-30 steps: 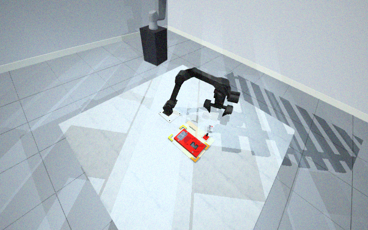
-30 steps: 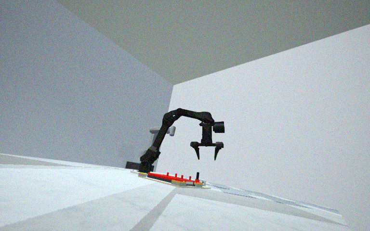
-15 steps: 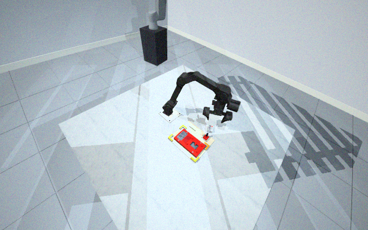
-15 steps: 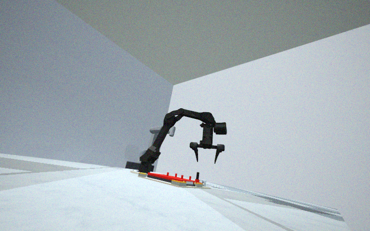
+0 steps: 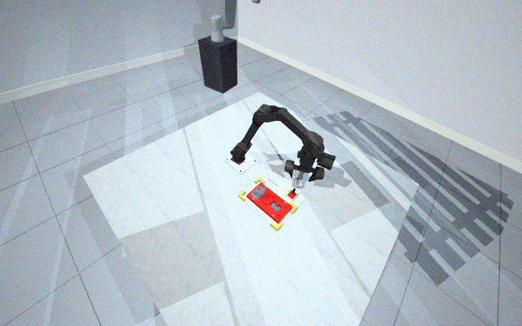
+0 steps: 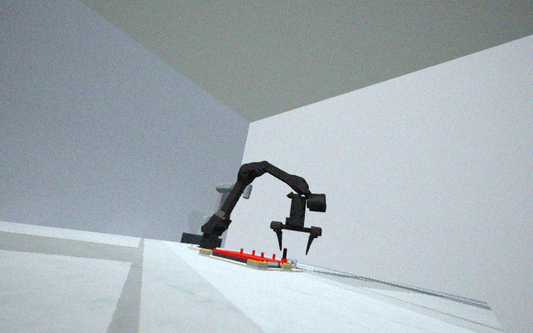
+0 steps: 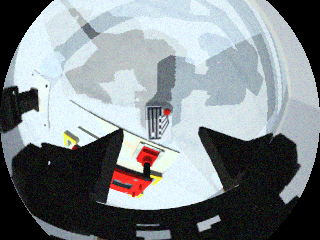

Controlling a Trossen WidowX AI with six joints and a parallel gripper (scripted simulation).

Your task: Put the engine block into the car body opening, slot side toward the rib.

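The grey engine block lies 4 cm below my gripper tip and 1 cm behind it.
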